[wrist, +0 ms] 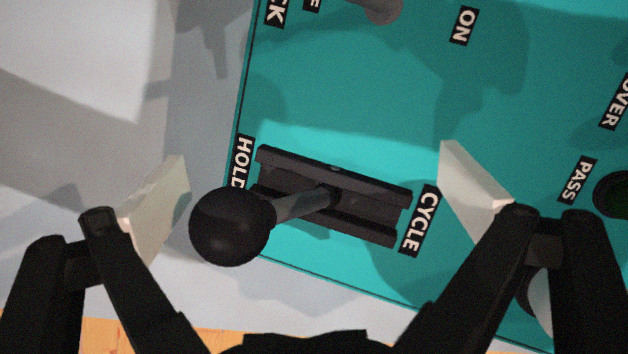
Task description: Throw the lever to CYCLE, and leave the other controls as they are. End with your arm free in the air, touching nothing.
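Frame: origin at the arm's base, x left, y ahead, z down, level; metres.
Where they show: gripper, fingertip midpoint: (311,169).
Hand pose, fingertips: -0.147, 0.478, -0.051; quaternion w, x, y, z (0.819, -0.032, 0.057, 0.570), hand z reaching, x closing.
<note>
Each offset is from my fingertips to the top centre of the thing, as dx, dy, dz. "spot": to the spot under its first point. Level surfaces: height alone.
The lever {-0.029, -0.037, -0.046} (232,226) has a black ball knob on a grey rod that rises from a dark slotted guide {spot: -0.031, +0.054, +0.022} (370,214) on the teal panel. The knob leans toward the HOLD label {spot: -0.027, -0.037, +0.055} (241,161), at the guide's left end. The CYCLE label {spot: -0.023, +0.083, +0.012} (419,221) is at the guide's right end. My gripper (311,169) is wide open, with one pale finger pad left of the knob and the other to the right, over the panel near the CYCLE label. The knob is nearer the left pad, with a gap between them. Nothing is held.
The teal panel {dz +0.037} (345,75) carries a rounded control {spot: +0.089, +0.016, +0.020} (384,11) at the top, an ON label (464,26) and a PASS label {+0.036, +0.152, -0.015} (576,180) beside a dark green round control {spot: +0.037, +0.162, -0.031} (616,195). Another round control is partly hidden behind the right finger. Wood shows at the bottom.
</note>
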